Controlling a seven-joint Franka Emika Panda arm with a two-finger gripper.
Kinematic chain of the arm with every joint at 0, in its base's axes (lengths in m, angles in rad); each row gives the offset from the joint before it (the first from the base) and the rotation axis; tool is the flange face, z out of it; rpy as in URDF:
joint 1: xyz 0 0 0.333 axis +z
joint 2: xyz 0 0 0 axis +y
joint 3: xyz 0 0 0.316 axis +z
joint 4: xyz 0.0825 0 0 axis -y
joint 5: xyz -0.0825 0 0.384 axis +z
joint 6: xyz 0 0 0 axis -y
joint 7: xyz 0.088 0 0 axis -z
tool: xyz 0 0 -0.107 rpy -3.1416 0 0
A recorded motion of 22 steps. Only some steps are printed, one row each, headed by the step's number.
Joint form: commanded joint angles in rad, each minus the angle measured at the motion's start. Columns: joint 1, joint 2, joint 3, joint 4, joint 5, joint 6, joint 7.
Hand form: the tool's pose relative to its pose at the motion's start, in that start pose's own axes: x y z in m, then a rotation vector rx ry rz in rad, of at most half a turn. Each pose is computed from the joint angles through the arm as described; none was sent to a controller.
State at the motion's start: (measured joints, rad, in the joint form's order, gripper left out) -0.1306 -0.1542 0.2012 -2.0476 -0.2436 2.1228 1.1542
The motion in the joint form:
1: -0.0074 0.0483 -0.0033 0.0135 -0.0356 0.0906 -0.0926
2: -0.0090 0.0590 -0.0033 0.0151 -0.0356 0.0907 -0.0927
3: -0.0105 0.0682 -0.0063 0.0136 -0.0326 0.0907 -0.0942
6: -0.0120 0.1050 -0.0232 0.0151 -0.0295 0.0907 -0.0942
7: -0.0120 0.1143 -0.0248 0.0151 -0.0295 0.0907 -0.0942
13: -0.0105 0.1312 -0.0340 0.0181 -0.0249 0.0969 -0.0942
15: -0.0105 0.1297 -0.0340 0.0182 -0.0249 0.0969 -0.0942
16: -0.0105 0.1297 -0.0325 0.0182 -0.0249 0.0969 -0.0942
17: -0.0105 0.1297 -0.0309 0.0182 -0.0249 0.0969 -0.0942
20: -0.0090 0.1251 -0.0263 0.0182 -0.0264 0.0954 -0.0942
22: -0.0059 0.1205 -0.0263 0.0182 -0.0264 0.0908 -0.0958
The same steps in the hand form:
1: 0.0102 -0.0119 0.0139 0.0427 0.0405 -0.1084
2: 0.0106 -0.0127 0.0195 0.0363 0.0339 -0.1086
3: 0.0117 -0.0119 0.0259 0.0287 0.0245 -0.1060
6: 0.0178 -0.0093 0.0483 0.0008 -0.0026 -0.0928
7: 0.0178 -0.0095 0.0538 -0.0060 -0.0092 -0.0930
13: 0.0208 -0.0093 0.0625 -0.0103 -0.0196 -0.0852
15: 0.0209 -0.0092 0.0617 -0.0092 -0.0185 -0.0849
16: 0.0202 -0.0097 0.0615 -0.0087 -0.0186 -0.0863
17: 0.0195 -0.0102 0.0613 -0.0082 -0.0186 -0.0878
20: 0.0171 -0.0117 0.0580 -0.0051 -0.0153 -0.0938
22: 0.0159 -0.0119 0.0554 -0.0051 -0.0143 -0.0975

